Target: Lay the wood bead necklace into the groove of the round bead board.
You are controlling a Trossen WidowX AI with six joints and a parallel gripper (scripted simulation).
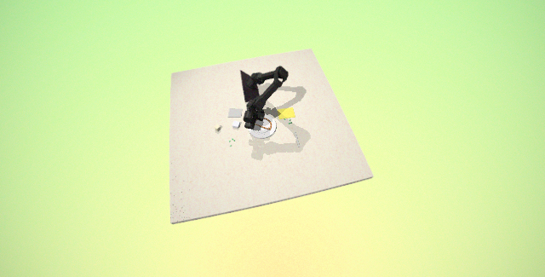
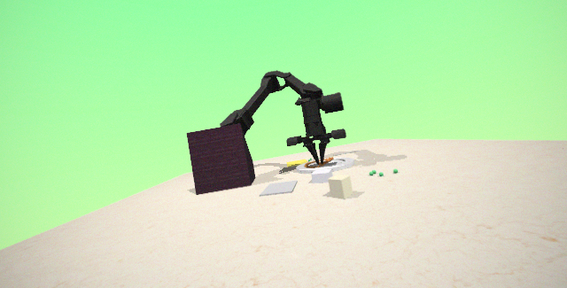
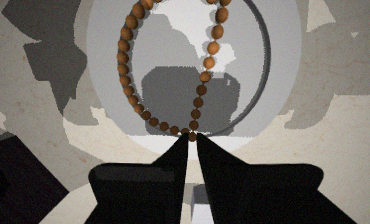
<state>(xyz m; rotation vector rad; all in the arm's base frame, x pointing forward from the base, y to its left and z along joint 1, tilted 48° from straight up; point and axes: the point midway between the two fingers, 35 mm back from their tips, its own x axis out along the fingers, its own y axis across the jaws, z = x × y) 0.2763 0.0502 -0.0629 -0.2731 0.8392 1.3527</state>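
The round white bead board lies 6 cm to the left of my gripper tip, 2 cm ahead of it and 1 cm below it. Also, from my gripper tip: cream cube: 26 cm to the right, 1 cm behind; then yellow card: 25 cm to the left, 6 cm behind, 2 cm below; then grey flat plate: 13 cm behind, 12 cm to the right, 2 cm below.
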